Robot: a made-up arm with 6 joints. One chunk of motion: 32 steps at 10 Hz.
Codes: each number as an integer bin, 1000 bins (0 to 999) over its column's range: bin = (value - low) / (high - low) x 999, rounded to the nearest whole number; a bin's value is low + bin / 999 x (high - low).
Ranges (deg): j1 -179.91..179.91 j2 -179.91..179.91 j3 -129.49..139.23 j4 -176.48..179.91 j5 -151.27..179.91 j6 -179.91..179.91
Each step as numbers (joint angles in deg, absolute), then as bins.
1 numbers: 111.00 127.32 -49.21 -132.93 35.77 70.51
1 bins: 808 853 298 122 564 695
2 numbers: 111.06 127.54 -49.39 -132.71 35.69 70.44
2 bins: 808 854 298 123 564 695
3 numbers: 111.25 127.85 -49.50 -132.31 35.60 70.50
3 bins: 808 854 297 124 564 695
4 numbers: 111.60 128.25 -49.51 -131.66 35.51 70.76
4 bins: 809 856 297 126 563 696
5 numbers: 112.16 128.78 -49.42 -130.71 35.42 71.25
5 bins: 811 857 298 128 563 697
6 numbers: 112.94 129.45 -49.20 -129.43 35.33 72.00
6 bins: 813 859 298 132 563 699
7 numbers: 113.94 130.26 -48.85 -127.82 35.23 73.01
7 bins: 816 861 300 136 563 702
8 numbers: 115.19 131.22 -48.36 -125.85 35.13 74.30
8 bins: 819 864 302 142 562 706
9 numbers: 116.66 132.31 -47.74 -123.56 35.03 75.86
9 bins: 823 867 304 148 562 710
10 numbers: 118.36 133.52 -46.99 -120.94 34.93 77.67
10 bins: 828 870 307 156 562 715
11 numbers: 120.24 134.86 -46.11 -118.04 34.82 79.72
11 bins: 833 874 310 164 561 721
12 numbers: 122.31 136.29 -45.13 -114.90 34.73 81.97
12 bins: 839 878 314 173 561 727
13 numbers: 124.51 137.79 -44.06 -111.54 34.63 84.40
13 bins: 845 882 318 182 561 734
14 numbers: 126.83 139.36 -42.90 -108.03 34.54 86.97
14 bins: 852 886 322 192 560 741
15 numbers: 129.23 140.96 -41.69 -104.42 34.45 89.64
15 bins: 858 891 326 202 560 748
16 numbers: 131.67 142.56 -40.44 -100.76 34.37 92.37
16 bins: 865 895 331 212 560 756
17 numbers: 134.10 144.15 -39.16 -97.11 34.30 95.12
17 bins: 872 900 336 222 560 764
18 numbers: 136.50 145.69 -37.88 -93.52 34.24 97.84
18 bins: 878 904 341 233 560 771
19 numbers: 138.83 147.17 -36.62 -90.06 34.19 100.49
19 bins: 885 908 345 242 559 778
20 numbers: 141.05 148.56 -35.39 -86.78 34.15 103.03
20 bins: 891 912 350 251 559 786
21 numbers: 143.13 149.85 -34.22 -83.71 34.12 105.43
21 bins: 897 916 354 260 559 792
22 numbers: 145.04 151.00 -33.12 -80.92 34.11 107.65
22 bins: 902 919 358 268 559 798
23 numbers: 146.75 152.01 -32.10 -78.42 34.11 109.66
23 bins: 907 922 362 275 559 804
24 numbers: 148.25 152.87 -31.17 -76.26 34.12 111.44
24 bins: 911 924 366 281 559 809
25 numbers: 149.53 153.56 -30.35 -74.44 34.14 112.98
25 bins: 915 926 369 286 559 813
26 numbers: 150.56 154.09 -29.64 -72.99 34.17 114.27
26 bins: 918 927 371 290 559 817
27 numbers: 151.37 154.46 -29.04 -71.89 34.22 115.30
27 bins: 920 928 373 293 560 820
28 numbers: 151.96 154.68 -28.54 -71.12 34.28 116.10
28 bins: 921 929 375 295 560 822
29 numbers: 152.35 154.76 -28.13 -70.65 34.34 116.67
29 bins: 922 929 377 297 560 823
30 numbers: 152.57 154.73 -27.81 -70.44 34.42 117.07
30 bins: 923 929 378 297 560 825
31 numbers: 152.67 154.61 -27.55 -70.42 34.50 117.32
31 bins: 923 929 379 297 560 825
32 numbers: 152.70 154.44 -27.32 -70.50 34.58 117.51
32 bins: 923 928 380 297 561 826
